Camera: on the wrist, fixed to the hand. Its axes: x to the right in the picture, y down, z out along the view.
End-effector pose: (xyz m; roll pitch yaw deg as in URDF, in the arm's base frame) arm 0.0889 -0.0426 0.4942 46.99 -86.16 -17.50
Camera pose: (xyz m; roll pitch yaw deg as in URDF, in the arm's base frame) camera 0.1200 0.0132 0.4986 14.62 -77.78 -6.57
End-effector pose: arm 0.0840 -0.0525 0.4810 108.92 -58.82 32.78
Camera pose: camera 0.0289 -0.0398 0.5111 74.75 -56.09 47.76
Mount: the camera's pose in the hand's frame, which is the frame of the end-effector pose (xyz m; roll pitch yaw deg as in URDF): 0.0053 0.0335 -0.0543 -21.80 7.25 -4.42
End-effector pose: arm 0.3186 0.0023 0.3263 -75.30 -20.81 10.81
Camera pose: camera 0.3478 -0.0369 0.2850 -93.52 -22.99 1.97
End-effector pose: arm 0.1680 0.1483 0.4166 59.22 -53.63 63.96
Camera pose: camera 0.1117 0.1784 0.4215 33.32 -45.98 69.68
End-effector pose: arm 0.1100 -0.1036 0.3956 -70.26 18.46 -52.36
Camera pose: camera 0.0719 -0.1194 0.3466 -94.40 16.58 -61.04
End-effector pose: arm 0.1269 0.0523 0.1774 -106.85 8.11 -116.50
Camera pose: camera 0.0704 0.0772 0.1605 -128.86 1.77 -122.16
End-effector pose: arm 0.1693 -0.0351 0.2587 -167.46 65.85 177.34
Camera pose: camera 0.1275 0.0114 0.2726 175.50 57.70 -177.59
